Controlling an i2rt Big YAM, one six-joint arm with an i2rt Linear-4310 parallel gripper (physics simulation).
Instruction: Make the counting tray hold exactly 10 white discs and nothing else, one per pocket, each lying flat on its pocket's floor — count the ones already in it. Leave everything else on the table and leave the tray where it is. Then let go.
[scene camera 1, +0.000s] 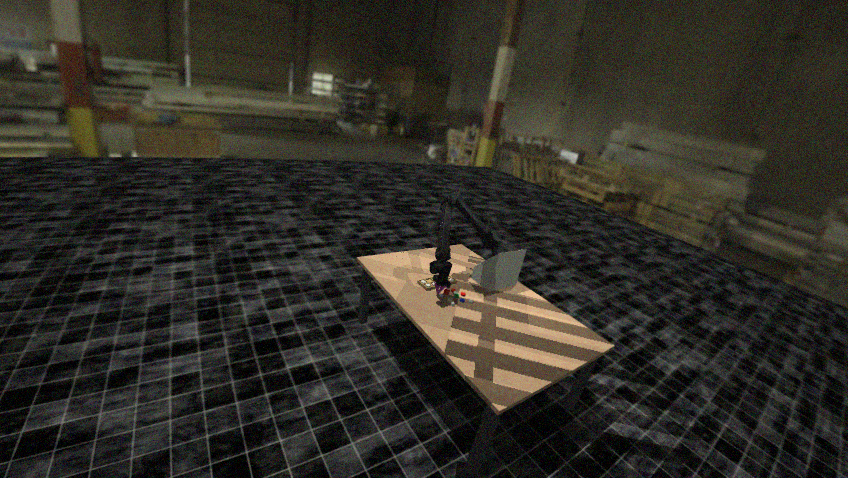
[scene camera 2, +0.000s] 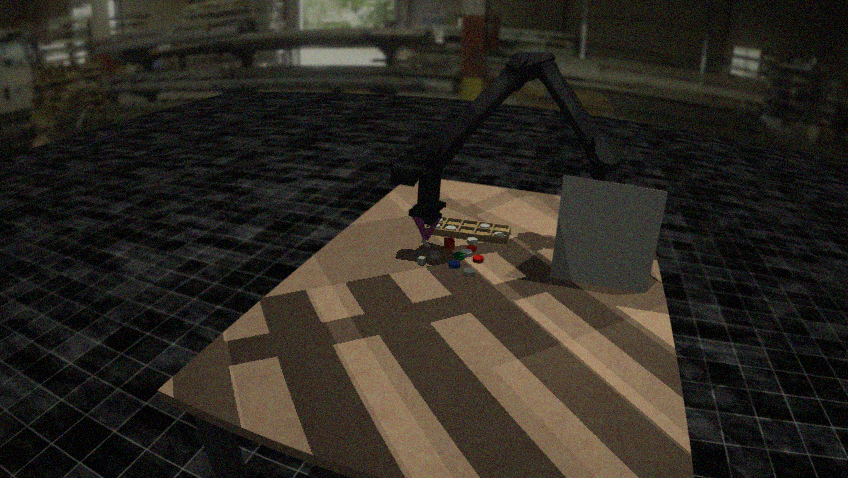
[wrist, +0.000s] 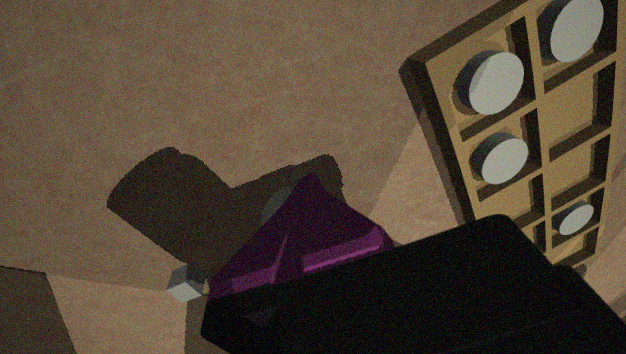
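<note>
The tan counting tray (scene camera 2: 474, 221) (wrist: 432, 114) (scene camera 1: 425, 283) lies on the wooden table (scene camera 2: 379, 368), behind a cluster of loose pieces. In the wrist view several white discs lie flat in its pockets, among them one (wrist: 495, 83), a second (wrist: 504, 160) and a third (wrist: 576, 218); other pockets are bare. My gripper (scene camera 2: 425, 237) (wrist: 312, 183) (scene camera 1: 441, 291) has purple fingers and is shut with nothing between them. It hangs just above the table at the tray's left end. A grey-white disc (wrist: 274, 203) lies in shadow, partly hidden behind the fingertips.
Loose pieces lie in front of the tray: a dark red block (scene camera 2: 449, 242), a red disc (scene camera 2: 478, 258), a blue disc (scene camera 2: 453, 264), a green disc (scene camera 2: 458, 255), white discs (scene camera 2: 421, 259) (scene camera 2: 469, 270). A grey upright panel (scene camera 2: 605, 234) (scene camera 1: 501, 270) stands to the right.
</note>
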